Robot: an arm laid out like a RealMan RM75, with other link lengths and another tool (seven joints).
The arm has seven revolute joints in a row. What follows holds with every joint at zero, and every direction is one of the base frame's. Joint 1 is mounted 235.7 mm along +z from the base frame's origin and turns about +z. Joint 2 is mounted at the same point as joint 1 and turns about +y. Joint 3 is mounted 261.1 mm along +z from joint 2 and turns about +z. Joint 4 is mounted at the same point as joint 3 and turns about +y. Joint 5 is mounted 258.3 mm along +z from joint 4 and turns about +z. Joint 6 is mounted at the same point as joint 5 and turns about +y. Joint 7 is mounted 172.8 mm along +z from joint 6 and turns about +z. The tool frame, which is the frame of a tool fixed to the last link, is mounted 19 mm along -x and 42 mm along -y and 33 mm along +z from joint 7; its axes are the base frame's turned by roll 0, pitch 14.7 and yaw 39.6 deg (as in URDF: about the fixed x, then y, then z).
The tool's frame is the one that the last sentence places.
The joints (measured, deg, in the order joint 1, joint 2, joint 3, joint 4, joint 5, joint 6, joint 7), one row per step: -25.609 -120.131 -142.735 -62.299 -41.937 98.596 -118.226; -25.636 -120.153 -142.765 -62.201 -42.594 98.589 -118.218; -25.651 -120.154 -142.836 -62.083 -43.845 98.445 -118.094; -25.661 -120.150 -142.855 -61.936 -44.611 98.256 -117.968; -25.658 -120.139 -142.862 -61.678 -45.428 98.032 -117.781; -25.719 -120.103 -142.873 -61.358 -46.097 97.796 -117.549
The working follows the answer.
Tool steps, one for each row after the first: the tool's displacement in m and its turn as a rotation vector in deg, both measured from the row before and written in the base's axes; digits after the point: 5 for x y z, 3 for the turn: 0.00214 0.00111 -0.00063 0.255 -0.616 -0.214; 0.00359 0.00259 -0.00022 0.678 -1.014 -0.484; 0.00197 0.00173 -0.00031 0.446 -0.594 -0.300; 0.00183 0.00162 -0.00068 0.432 -0.657 -0.301; 0.00157 0.00171 -0.00069 0.357 -0.533 -0.311
Tool pose at each row, in the base's axes (x y z in m, rotation vector in deg; rounded; the steps above come from the unrounded poses): -0.36486 0.36923 0.00541 -160.068 -19.286 -23.783; -0.36272 0.37034 0.00478 -159.806 -19.051 -24.713; -0.35913 0.37293 0.00456 -159.150 -18.404 -26.282; -0.35716 0.37466 0.00425 -158.715 -17.988 -27.202; -0.35534 0.37629 0.00357 -158.279 -17.590 -28.206; -0.35377 0.37799 0.00288 -157.932 -17.174 -29.034

